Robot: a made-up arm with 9 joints. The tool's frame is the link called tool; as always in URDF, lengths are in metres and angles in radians.
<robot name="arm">
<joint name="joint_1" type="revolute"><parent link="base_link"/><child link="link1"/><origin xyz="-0.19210 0.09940 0.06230"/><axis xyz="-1 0 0"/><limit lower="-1.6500" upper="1.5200" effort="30" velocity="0.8"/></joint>
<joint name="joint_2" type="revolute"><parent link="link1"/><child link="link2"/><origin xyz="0.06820 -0.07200 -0.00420"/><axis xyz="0.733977 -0.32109 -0.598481"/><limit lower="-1.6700" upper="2.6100" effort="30" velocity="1.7"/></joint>
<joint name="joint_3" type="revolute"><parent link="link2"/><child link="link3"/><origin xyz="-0.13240 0.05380 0.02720"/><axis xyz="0.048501 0.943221 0.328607"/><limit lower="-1.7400" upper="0.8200" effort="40" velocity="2.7"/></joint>
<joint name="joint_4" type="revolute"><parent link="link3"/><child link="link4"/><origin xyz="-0.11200 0.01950 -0.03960"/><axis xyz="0.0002 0.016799 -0.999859"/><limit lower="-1.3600" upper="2.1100" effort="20" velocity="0.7"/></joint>
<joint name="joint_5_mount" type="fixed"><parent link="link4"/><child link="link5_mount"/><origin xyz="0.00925 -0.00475 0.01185"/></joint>
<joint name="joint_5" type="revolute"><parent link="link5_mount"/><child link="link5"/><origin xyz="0.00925 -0.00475 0.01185"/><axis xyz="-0.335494 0.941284 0.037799"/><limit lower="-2.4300" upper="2.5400" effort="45" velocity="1"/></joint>
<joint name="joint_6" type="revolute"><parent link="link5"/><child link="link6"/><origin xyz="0.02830 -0.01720 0.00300"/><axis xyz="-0.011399 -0.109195 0.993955"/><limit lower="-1.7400" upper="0.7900" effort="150" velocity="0.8"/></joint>
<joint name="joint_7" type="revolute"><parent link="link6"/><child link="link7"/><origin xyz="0.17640 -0.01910 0.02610"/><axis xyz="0.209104 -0.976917 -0.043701"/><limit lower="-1.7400" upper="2.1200" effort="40" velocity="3.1"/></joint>
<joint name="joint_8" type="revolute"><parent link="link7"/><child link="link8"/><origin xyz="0.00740 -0.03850 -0.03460"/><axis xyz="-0.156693 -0.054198 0.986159"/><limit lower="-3.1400" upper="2.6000" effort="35" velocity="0.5"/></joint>
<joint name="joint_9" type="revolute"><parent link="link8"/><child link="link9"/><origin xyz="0.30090 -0.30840 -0.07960"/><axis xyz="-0.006 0.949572 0.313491"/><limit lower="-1.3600" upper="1.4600" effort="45" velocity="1.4"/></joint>
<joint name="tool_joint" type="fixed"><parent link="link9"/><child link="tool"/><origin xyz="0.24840 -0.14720 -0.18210" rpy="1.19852 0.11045 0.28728"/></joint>
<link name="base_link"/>
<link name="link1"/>
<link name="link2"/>
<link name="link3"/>
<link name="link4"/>
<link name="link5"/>
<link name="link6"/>
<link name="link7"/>
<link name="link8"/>
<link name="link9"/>
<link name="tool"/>
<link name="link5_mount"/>
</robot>
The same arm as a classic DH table. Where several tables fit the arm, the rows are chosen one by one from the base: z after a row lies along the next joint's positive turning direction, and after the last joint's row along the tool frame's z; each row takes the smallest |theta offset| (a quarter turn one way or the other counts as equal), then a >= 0, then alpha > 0; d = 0 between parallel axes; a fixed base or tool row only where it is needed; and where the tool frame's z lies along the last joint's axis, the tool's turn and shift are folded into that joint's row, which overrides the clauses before.
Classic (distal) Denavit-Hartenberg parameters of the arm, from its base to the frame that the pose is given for. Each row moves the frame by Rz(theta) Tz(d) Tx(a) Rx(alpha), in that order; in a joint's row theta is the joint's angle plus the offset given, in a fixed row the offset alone. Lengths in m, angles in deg.
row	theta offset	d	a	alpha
base (fixed)	90	0.0623	0.0994	-90
joint_1	28.21	0.1647	-0.0615	-137.22
joint_2	-49.72	-0.0795	0.0633	-117.64
joint_3	57.82	0.0044	0.1128	108.22
joint_4	-22.54	0.02	-0.0144	-91.26
joint_5	-2.39	-0.0402	-0.021	-93.52
joint_6	-7.55	0.0258	-0.1694	-86.51
joint_7	7.52	0.0929	0.0062	91.31
joint_8	-14.09	-0.0604	-0.2985	75.01
joint_9	34.92	-0.5182	-0.2777	-136.55
tool (fixed)	-160.71	-0.0103	0	0
Joint limits (deg, base to tool): -94.54..87.09 -95.68..149.54 -99.69..46.98 -77.92..120.89 -139.23..145.53 -99.69..45.26 -99.69..121.47 -179.91..148.97 -77.92..83.65

